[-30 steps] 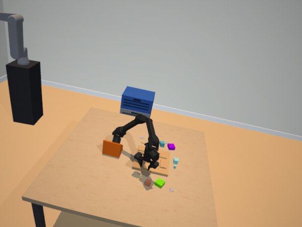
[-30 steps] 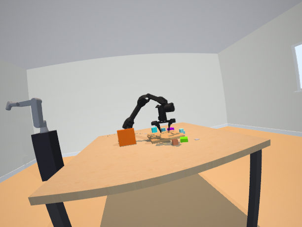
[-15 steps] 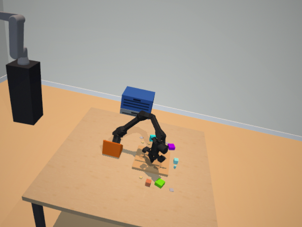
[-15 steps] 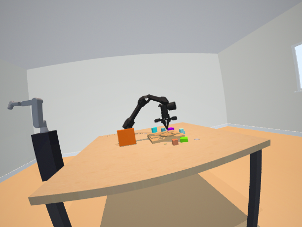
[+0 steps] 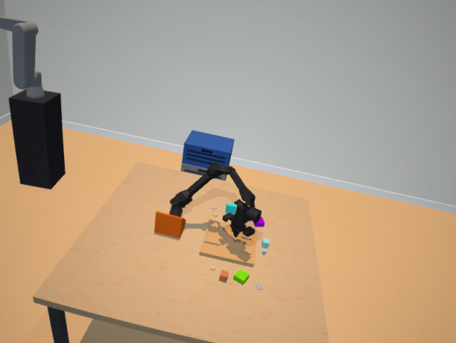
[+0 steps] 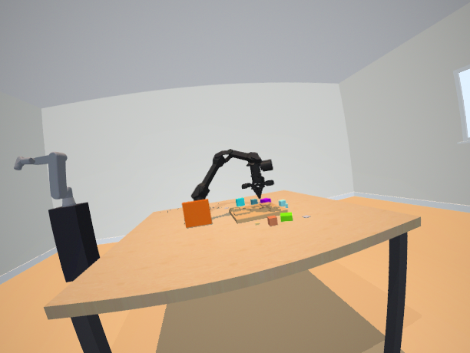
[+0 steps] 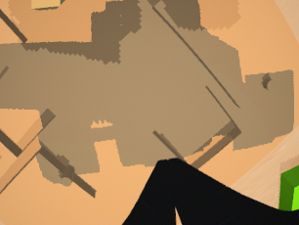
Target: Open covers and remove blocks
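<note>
Right now my gripper tip is 20 mm past the wooden puzzle board, 70 mm to the right of it and 70 mm above it. The rest, counted from my gripper tip: brown block: 40 mm behind, 220 mm to the right, 70 mm below; then green block: 50 mm ahead, 210 mm to the right, 80 mm below; then light cyan block: 190 mm ahead, 80 mm to the left, 70 mm below.
</note>
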